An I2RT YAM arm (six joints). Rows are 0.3 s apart.
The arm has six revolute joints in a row. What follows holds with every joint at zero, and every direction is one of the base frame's.
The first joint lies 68 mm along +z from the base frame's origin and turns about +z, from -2.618 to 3.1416 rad.
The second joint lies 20 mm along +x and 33.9 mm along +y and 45.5 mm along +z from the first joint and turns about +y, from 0 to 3.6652 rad.
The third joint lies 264 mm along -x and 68.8 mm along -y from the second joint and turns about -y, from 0 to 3.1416 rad.
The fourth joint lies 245 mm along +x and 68.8 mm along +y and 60 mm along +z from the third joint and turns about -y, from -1.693 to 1.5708 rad.
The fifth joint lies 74 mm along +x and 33.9 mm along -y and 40.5 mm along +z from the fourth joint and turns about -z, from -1.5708 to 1.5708 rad.
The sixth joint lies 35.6 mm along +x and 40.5 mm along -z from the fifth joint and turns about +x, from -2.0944 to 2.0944 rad.
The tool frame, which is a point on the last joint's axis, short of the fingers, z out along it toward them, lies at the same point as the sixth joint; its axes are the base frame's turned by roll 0, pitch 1.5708 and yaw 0 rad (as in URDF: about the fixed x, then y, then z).
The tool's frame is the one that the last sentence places.
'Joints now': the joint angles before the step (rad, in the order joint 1, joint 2, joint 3, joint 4, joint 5, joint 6). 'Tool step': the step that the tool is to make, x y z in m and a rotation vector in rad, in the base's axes. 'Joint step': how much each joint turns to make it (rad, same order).
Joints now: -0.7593, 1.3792, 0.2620, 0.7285, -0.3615, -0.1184
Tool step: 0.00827, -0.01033, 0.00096, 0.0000, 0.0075, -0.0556
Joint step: 0.0000, 0.0534, 0.0463, 0.0073, 0.0534, 0.0172
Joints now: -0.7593, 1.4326, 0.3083, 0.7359, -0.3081, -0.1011
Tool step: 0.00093, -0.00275, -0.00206, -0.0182, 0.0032, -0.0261
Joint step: -0.0016, 0.0247, 0.0016, 0.0318, 0.0285, -0.0053
